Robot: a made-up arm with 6 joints. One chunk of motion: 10 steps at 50 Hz.
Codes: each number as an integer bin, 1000 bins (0 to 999) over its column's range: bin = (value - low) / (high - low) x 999, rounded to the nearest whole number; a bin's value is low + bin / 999 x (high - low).
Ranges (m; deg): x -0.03..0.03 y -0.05..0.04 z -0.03..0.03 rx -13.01..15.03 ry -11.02..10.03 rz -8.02..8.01
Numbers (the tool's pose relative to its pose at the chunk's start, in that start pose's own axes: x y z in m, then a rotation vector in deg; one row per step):
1: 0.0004 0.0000 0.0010 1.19 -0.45 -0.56
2: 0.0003 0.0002 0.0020 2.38 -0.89 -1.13
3: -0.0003 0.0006 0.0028 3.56 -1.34 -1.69
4: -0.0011 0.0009 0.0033 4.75 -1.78 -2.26
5: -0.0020 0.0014 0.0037 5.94 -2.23 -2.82
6: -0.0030 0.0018 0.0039 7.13 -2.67 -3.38
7: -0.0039 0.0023 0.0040 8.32 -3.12 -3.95
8: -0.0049 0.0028 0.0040 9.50 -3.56 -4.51
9: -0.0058 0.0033 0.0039 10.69 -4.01 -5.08
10: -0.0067 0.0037 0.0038 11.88 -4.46 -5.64
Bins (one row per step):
1: 506 555 516 506 502 465
2: 504 557 533 548 481 429
3: 495 562 546 590 459 394
4: 481 565 554 633 439 359
5: 466 571 561 675 417 324
6: 450 575 564 718 396 289
7: 435 581 566 760 375 254
8: 418 586 566 802 354 219
9: 403 592 564 844 333 183
10: 388 596 563 887 311 148

